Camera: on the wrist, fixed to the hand. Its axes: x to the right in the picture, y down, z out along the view.
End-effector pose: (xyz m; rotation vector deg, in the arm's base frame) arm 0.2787 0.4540 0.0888 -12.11 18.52 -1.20
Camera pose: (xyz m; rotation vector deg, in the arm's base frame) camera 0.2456 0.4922 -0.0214 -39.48 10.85 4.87
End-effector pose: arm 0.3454 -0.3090 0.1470 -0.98 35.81 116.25
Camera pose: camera 0.2701 -0.3778 0.0815 -9.25 2.19 121.92
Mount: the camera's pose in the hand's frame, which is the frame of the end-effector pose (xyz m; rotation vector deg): 0.0010 0.0609 -0.1048 -27.82 -7.79 0.71
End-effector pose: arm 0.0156 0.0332 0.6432 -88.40 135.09 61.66
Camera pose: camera -0.0082 -0.0188 0.7501 85.89 -119.51 -101.30
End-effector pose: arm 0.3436 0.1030 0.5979 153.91 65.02 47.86
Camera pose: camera 0.3274 0.0486 0.7050 132.20 43.85 45.42
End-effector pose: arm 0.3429 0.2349 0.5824 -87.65 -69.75 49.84
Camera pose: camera 0.4575 0.2076 0.5539 -107.87 -91.83 41.59
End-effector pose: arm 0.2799 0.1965 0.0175 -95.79 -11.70 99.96
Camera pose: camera 0.3544 0.1156 -0.0335 -107.90 -41.86 110.24
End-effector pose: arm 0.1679 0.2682 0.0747 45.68 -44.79 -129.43
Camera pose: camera 0.2611 0.1951 0.0488 23.55 -15.32 -135.67
